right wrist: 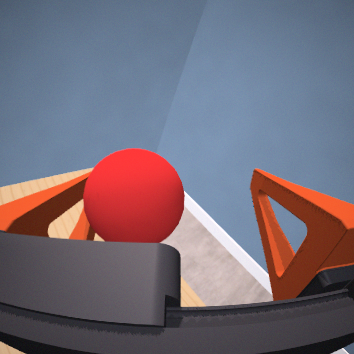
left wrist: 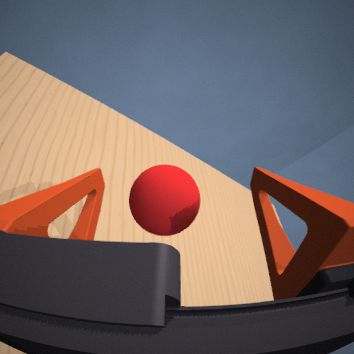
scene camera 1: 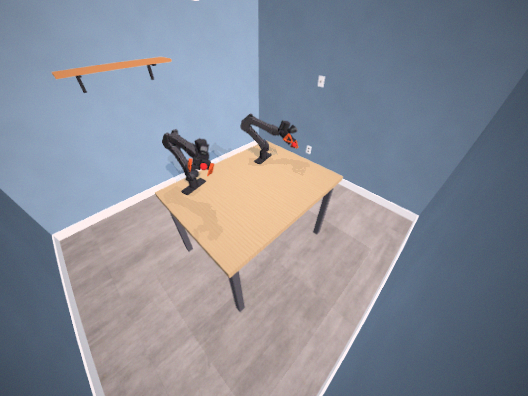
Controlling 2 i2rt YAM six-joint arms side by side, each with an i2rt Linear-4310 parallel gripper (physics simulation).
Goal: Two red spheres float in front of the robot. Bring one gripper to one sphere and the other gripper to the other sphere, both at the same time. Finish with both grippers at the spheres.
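Places are measured from the left arm's base along level axes (x up, y back, z right), in centimetres.
Where they show: left gripper, fingertip midpoint: [left wrist: 176,175] [scene camera 1: 295,145]; right gripper, fingertip midpoint: [scene camera 1: 198,173]; left arm's base at its link origin: [scene camera 1: 263,158]; right arm's base at its link origin: [scene camera 1: 194,186].
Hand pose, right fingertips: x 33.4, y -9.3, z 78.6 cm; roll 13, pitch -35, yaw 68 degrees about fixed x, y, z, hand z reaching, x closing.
Each offset is from my right fingertips to the centre of the thing. Level surfaces: height alone.
One red sphere {dz -79.7, dx -11.7, dy -19.1 cm} [scene camera 1: 294,145] [left wrist: 164,200] floats between the open fingers of my left gripper [scene camera 1: 292,142] [left wrist: 176,175], a little left of the middle in the left wrist view, with a gap to each finger in that picture. The other red sphere {dz -4.8, dx +1.5, dy +0.8 cm} [scene camera 1: 203,166] [right wrist: 134,196] floats at my right gripper [scene camera 1: 201,169] [right wrist: 177,177], which is open. In the right wrist view this sphere is left of the middle, overlaps the left-hand finger and hides its tip; the dark gripper body meets its lower edge. Whether it touches that finger, I cannot tell.
A wooden table {dx -33.4 cm} [scene camera 1: 260,200] [left wrist: 65,115] stands below both grippers, with the two arm bases at its back edge. A wall shelf [scene camera 1: 112,66] hangs at the upper left. Blue walls rise behind and to the right of the table.
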